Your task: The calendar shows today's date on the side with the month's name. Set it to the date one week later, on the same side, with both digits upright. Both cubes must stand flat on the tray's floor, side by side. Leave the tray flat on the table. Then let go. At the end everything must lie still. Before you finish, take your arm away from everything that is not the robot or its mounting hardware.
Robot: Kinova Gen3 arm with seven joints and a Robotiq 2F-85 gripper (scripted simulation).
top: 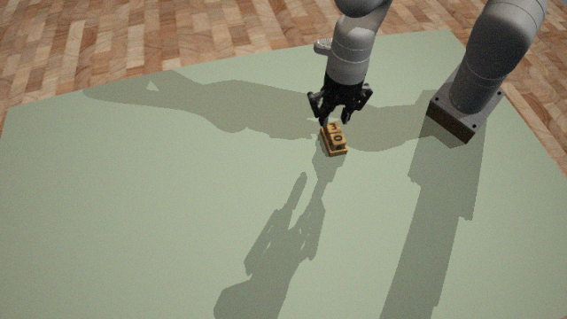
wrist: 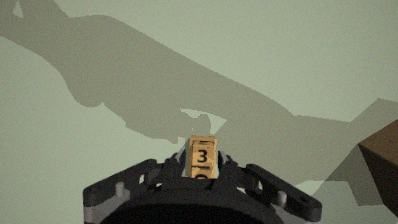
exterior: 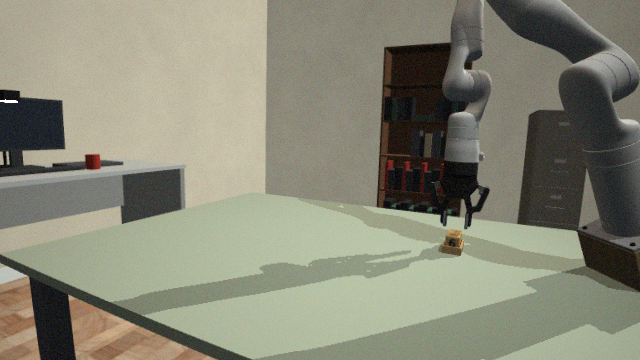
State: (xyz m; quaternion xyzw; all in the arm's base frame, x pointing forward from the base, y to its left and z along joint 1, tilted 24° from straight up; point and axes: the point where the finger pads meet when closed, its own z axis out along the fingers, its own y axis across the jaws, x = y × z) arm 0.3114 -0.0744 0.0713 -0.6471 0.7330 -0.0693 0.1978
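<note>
The cube is 40 mm below my hand. Round my hand: wooden tray: 60 mm below, 20 mm to the left.
</note>
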